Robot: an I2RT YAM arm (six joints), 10 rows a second.
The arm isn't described. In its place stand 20 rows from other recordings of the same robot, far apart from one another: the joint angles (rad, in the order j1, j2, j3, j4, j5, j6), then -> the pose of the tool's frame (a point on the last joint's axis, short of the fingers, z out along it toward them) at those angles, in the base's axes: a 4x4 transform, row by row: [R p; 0 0 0 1], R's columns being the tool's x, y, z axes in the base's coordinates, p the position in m.
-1.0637, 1.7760, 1.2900, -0.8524, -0.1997, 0.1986 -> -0.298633 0.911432 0.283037 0.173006; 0.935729 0.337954 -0.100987 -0.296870; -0.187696 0.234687 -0.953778 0.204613; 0 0 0 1
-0.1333, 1.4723, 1.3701, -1.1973, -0.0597, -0.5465 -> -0.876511 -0.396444 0.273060 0.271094; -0.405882 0.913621 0.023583 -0.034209; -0.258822 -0.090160 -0.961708 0.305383; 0 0 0 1
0.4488, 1.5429, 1.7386, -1.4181, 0.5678, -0.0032 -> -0.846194 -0.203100 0.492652 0.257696; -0.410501 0.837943 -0.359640 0.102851; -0.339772 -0.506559 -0.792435 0.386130; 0 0 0 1
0.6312, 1.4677, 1.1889, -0.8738, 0.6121, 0.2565 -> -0.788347 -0.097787 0.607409 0.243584; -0.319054 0.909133 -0.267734 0.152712; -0.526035 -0.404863 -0.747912 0.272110; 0 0 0 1
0.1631, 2.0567, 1.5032, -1.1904, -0.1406, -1.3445 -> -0.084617 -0.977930 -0.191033 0.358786; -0.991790 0.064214 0.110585 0.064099; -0.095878 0.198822 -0.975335 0.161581; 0 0 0 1
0.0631, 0.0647, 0.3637, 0.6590, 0.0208, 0.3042 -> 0.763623 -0.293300 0.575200 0.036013; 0.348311 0.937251 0.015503 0.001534; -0.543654 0.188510 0.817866 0.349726; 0 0 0 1
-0.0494, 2.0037, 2.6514, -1.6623, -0.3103, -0.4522 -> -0.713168 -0.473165 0.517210 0.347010; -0.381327 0.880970 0.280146 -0.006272; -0.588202 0.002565 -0.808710 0.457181; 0 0 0 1
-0.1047, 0.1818, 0.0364, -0.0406, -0.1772, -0.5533 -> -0.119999 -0.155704 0.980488 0.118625; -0.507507 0.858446 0.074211 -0.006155; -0.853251 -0.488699 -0.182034 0.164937; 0 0 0 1
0.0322, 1.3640, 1.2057, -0.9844, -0.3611, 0.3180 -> -0.918949 0.116452 0.376791 0.261194; 0.263054 0.892817 0.365624 0.020998; -0.293828 0.435106 -0.851086 0.294884; 0 0 0 1
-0.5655, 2.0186, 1.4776, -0.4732, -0.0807, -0.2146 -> -0.806515 0.334046 0.487798 0.367180; 0.260443 0.941451 -0.214099 -0.229627; -0.530757 -0.045630 -0.846295 0.183771; 0 0 0 1
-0.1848, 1.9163, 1.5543, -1.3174, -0.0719, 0.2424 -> -0.902784 0.419903 -0.093069 0.342456; 0.412320 0.906535 0.090480 -0.061414; 0.122363 0.043310 -0.991540 0.222383; 0 0 0 1
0.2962, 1.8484, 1.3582, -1.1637, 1.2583, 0.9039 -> -0.719444 0.646698 0.253343 0.325226; 0.033006 0.396180 -0.917580 0.063834; -0.693766 -0.651785 -0.306374 0.220331; 0 0 0 1
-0.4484, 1.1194, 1.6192, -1.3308, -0.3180, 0.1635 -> -0.620602 0.327226 0.712584 0.152428; 0.470134 0.882585 0.004156 -0.060978; -0.627557 0.337589 -0.701574 0.441503; 0 0 0 1
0.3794, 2.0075, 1.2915, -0.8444, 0.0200, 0.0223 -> -0.936858 -0.349293 0.017062 0.331894; -0.349541 0.936805 -0.014727 0.131566; -0.010839 -0.019761 -0.999746 0.127594; 0 0 0 1
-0.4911, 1.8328, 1.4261, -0.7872, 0.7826, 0.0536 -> -0.788568 0.606360 -0.102409 0.317657; 0.464808 0.478680 -0.744862 -0.198350; -0.402633 -0.634975 -0.659313 0.234403; 0 0 0 1
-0.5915, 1.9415, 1.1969, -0.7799, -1.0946, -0.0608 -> -0.841140 0.170671 0.513181 0.300412; 0.531465 0.436557 0.725922 -0.163681; -0.100139 0.883340 -0.457911 0.147437; 0 0 0 1
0.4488, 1.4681, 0.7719, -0.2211, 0.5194, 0.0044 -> -0.715790 -0.101629 0.690881 0.262800; -0.340468 0.914586 -0.218206 0.106946; -0.609694 -0.391412 -0.689253 0.181738; 0 0 0 1
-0.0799, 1.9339, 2.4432, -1.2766, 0.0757, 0.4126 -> -0.580237 0.400095 0.709400 0.375815; 0.447584 0.884346 -0.132672 -0.032792; -0.680436 0.240535 -0.692206 0.456114; 0 0 0 1
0.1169, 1.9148, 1.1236, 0.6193, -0.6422, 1.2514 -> -0.698479 -0.052064 0.713734 0.419550; 0.683479 0.247053 0.686892 0.070740; -0.212093 0.967602 -0.136977 0.212436; 0 0 0 1
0.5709, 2.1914, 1.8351, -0.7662, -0.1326, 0.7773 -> -0.950000 0.115637 0.290048 0.394126; 0.216101 0.913986 0.343410 0.258718; -0.225389 0.388919 -0.893276 0.200558; 0 0 0 1
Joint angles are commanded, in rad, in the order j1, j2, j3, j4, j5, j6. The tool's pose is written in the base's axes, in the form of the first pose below.
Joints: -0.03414 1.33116 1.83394 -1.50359 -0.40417 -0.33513
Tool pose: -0.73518 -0.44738 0.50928 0.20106; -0.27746 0.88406 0.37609 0.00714; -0.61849 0.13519 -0.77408 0.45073; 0 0 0 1
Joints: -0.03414 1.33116 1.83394 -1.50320 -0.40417 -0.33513
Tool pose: -0.73494 -0.44744 0.50958 0.20110; -0.27747 0.88407 0.37608 0.00714; -0.61877 0.13500 -0.77388 0.45075; 0 0 0 1
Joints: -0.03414 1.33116 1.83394 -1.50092 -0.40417 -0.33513
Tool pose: -0.73352 -0.44774 0.51134 0.20130; -0.27752 0.88408 0.37602 0.00713; -0.62043 0.13391 -0.77275 0.45088; 0 0 0 1
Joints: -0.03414 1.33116 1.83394 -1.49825 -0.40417 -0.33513
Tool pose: -0.73187 -0.44810 0.51340 0.20154; -0.27757 0.88409 0.37595 0.00713; -0.62236 0.13264 -0.77141 0.45104; 0 0 0 1
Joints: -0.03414 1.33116 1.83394 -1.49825 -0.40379 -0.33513
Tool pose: -0.73193 -0.44792 0.51347 0.20154; -0.27762 0.88422 0.37560 0.00711; -0.62226 0.13236 -0.77154 0.45103; 0 0 0 1
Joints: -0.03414 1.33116 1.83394 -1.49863 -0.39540 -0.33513
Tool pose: -0.73358 -0.44379 0.51469 0.20156; -0.27864 0.88717 0.36782 0.00684; -0.61985 0.12642 -0.77447 0.45091; 0 0 0 1
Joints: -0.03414 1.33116 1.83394 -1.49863 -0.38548 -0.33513
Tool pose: -0.73527 -0.43896 0.51643 0.20163; -0.27982 0.89057 0.35859 0.00651; -0.61732 0.11915 -0.77764 0.45080; 0 0 0 1
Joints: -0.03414 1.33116 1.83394 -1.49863 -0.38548 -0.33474
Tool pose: -0.73544 -0.43868 0.51643 0.20163; -0.27948 0.89068 0.35859 0.00651; -0.61727 0.11939 -0.77764 0.45080; 0 0 0 1
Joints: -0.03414 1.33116 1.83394 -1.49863 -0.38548 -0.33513
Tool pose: -0.73527 -0.43896 0.51643 0.20163; -0.27982 0.89057 0.35859 0.00651; -0.61732 0.11915 -0.77764 0.45080; 0 0 0 1
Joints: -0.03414 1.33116 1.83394 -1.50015 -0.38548 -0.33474
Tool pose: -0.73637 -0.43849 0.51524 0.20149; -0.27944 0.89067 0.35863 0.00651; -0.61617 0.12010 -0.77840 0.45071; 0 0 0 1
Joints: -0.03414 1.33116 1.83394 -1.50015 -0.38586 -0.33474
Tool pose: -0.73631 -0.43868 0.51518 0.20149; -0.27940 0.89054 0.35898 0.00652; -0.61627 0.12038 -0.77828 0.45072; 0 0 0 1
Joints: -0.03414 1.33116 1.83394 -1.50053 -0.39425 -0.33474
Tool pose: -0.73513 -0.44271 0.51342 0.20140; -0.27839 0.88767 0.36680 0.00680; -0.61813 0.12672 -0.77579 0.45079; 0 0 0 1
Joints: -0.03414 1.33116 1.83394 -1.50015 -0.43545 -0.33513
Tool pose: -0.72781 -0.46288 0.50600 0.20116; -0.27352 0.87255 0.40478 0.00816; -0.62887 0.15621 -0.76165 0.45131; 0 0 0 1
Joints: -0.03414 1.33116 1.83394 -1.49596 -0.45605 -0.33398
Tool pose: -0.72228 -0.47257 0.50497 0.20138; -0.26981 0.86483 0.42342 0.00881; -0.63680 0.16958 -0.75215 0.45182; 0 0 0 1
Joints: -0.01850 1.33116 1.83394 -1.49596 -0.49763 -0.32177
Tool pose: -0.71736 -0.49670 0.48855 0.20087; -0.26467 0.84295 0.46839 0.01328; -0.64447 0.20670 -0.73616 0.45239; 0 0 0 1
